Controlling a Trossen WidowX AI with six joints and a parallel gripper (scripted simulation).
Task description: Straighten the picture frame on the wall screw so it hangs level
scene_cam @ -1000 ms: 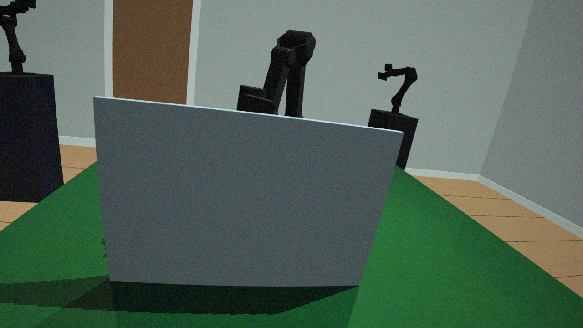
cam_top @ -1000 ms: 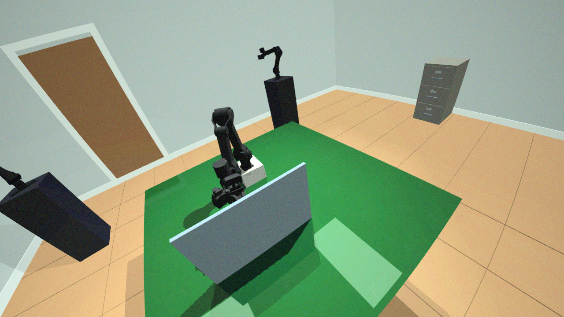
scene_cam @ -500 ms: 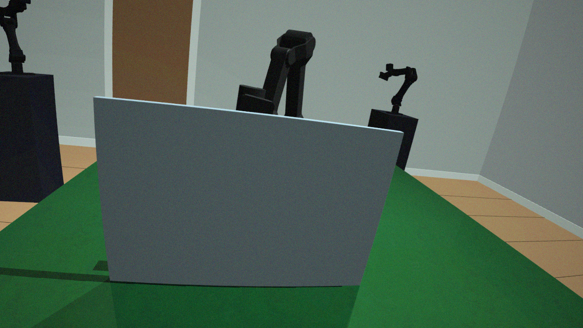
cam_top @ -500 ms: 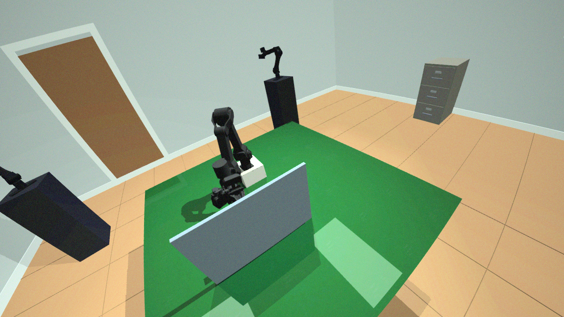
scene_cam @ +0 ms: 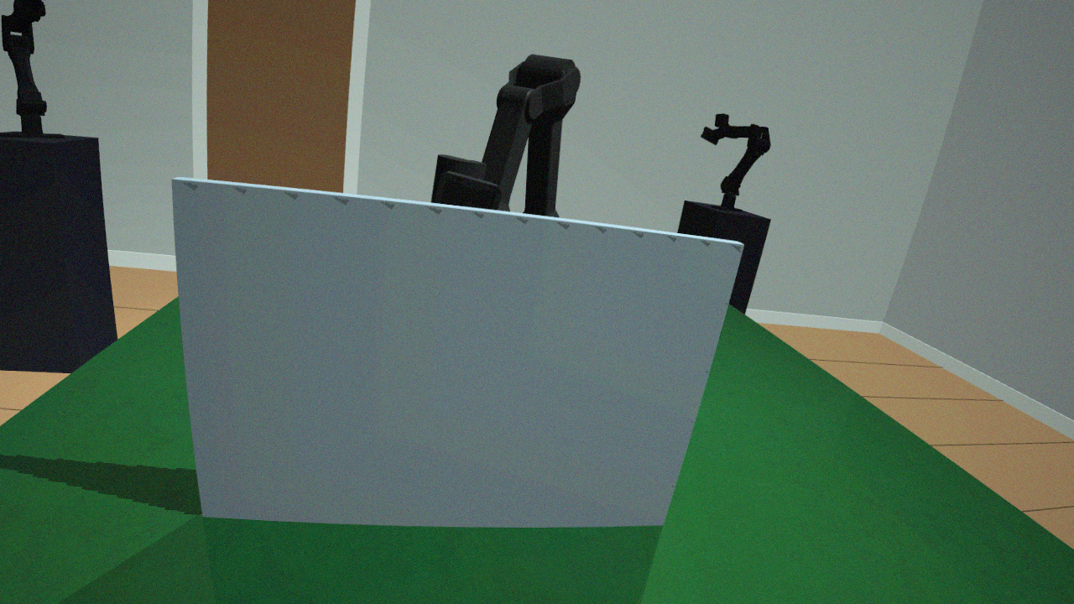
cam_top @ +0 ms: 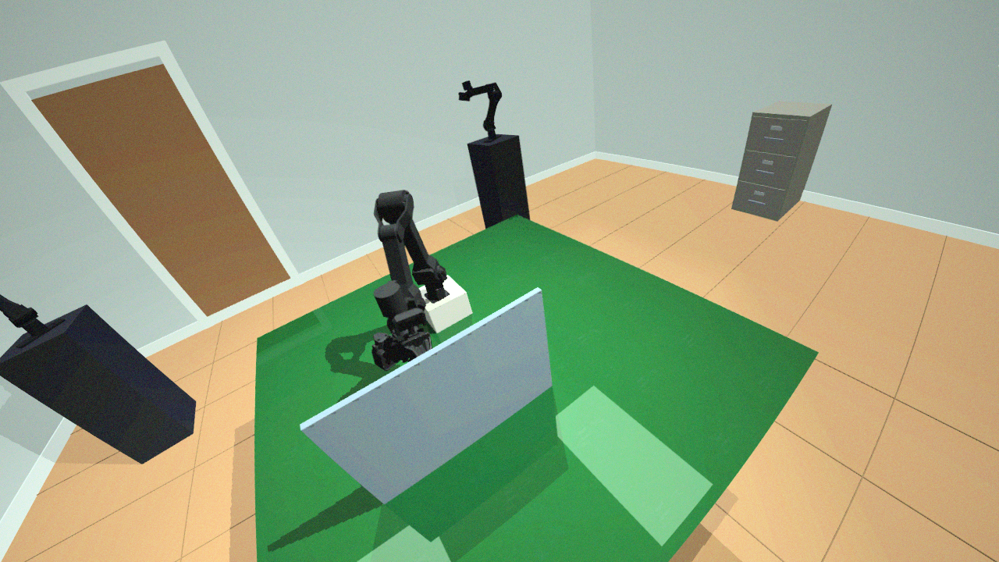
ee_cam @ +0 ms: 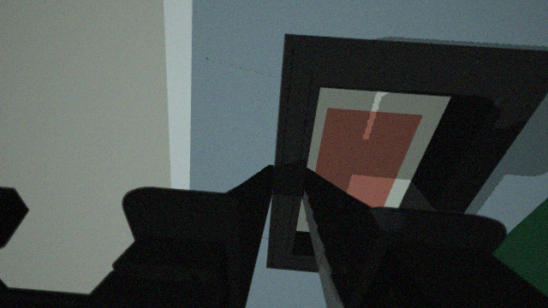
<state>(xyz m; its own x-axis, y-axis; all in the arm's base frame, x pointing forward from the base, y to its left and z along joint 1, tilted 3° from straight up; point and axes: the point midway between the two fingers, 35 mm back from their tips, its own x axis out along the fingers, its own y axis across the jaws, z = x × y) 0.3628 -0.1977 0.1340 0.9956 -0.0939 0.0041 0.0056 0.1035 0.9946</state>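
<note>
The picture frame is 1 cm ahead of my gripper tip and 5 cm below it. From my gripper tip the other things lie so: wall panel 2 cm ahead, 1 cm to the left, 7 cm below.
</note>
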